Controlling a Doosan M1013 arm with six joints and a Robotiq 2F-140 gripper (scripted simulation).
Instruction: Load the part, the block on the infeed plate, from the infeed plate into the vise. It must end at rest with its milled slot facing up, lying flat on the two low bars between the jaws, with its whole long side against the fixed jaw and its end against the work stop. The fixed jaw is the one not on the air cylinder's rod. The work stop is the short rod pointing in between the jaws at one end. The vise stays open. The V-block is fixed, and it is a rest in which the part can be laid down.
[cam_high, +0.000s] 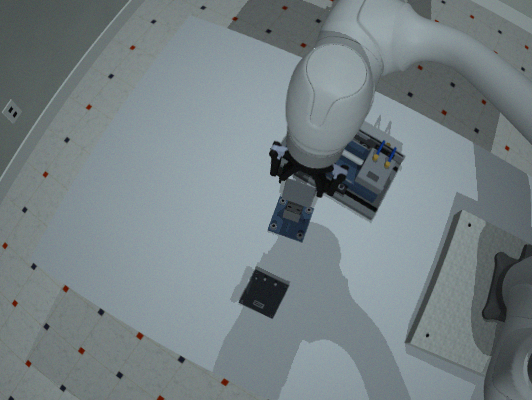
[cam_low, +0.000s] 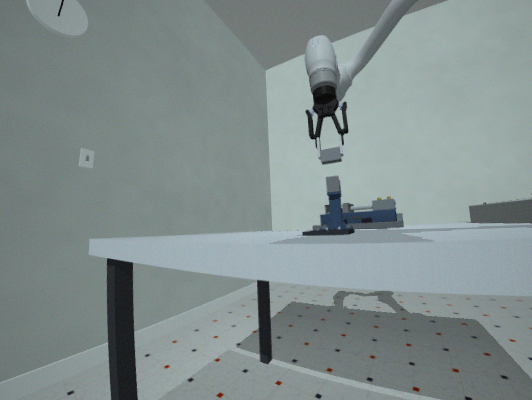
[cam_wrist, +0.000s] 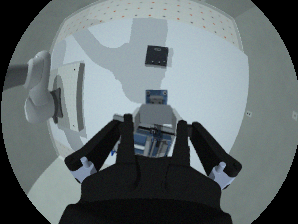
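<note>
The part is 30 mm below my hand. From my hand the other things lie so: vise: 220 mm below, 190 mm to the right, 70 mm behind; air cylinder: 180 mm below, 170 mm to the right, 160 mm behind.
</note>
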